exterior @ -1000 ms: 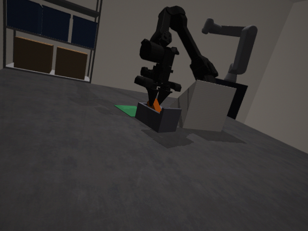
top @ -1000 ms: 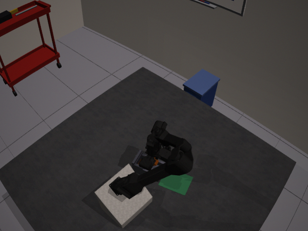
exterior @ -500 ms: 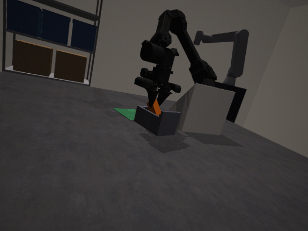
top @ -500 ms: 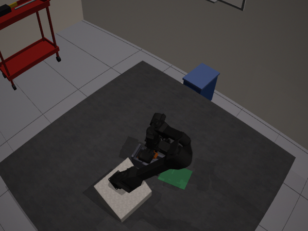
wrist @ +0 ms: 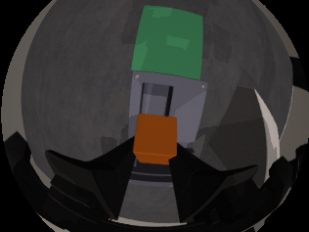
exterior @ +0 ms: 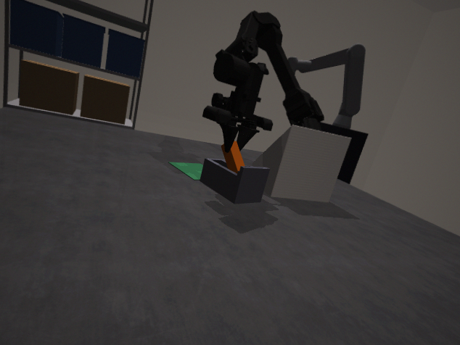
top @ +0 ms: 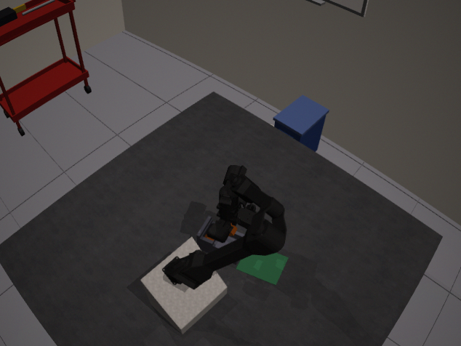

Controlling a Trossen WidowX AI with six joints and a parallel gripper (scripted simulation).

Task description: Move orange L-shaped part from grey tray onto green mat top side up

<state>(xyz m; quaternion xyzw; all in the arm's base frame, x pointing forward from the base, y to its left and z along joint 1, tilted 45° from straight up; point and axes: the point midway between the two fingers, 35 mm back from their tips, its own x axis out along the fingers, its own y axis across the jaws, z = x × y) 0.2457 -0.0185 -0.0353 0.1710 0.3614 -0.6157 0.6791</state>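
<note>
Now: the green mat 140 mm to the right of my gripper tip, 120 mm below it and 30 mm ahead of it. Also, from my gripper tip: orange L-shaped part (30 mm to the left, 30 mm below, 20 mm behind).
</note>
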